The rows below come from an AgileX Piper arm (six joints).
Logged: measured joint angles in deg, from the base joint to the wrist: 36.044 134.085 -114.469 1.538 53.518 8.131; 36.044 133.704 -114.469 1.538 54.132 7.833; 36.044 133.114 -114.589 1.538 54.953 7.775; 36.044 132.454 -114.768 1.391 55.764 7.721; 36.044 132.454 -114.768 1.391 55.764 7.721; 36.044 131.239 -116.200 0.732 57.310 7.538; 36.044 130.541 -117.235 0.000 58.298 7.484; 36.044 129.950 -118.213 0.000 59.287 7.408; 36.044 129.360 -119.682 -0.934 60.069 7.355; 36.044 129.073 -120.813 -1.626 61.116 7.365; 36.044 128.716 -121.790 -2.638 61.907 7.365; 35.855 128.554 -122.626 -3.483 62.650 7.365; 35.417 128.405 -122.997 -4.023 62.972 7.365
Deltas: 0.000 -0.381 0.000 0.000 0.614 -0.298; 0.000 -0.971 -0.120 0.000 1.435 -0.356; 0.000 -1.631 -0.299 -0.147 2.246 -0.410; 0.000 -1.631 -0.299 -0.147 2.246 -0.410; 0.000 -2.846 -1.731 -0.806 3.792 -0.593; 0.000 -3.544 -2.766 -1.538 4.780 -0.647; 0.000 -4.135 -3.744 -1.538 5.769 -0.723; 0.000 -4.725 -5.213 -2.472 6.551 -0.776; 0.000 -5.012 -6.344 -3.164 7.598 -0.766; 0.000 -5.369 -7.321 -4.176 8.389 -0.766; -0.189 -5.531 -8.157 -5.021 9.132 -0.766; -0.627 -5.680 -8.528 -5.561 9.454 -0.766
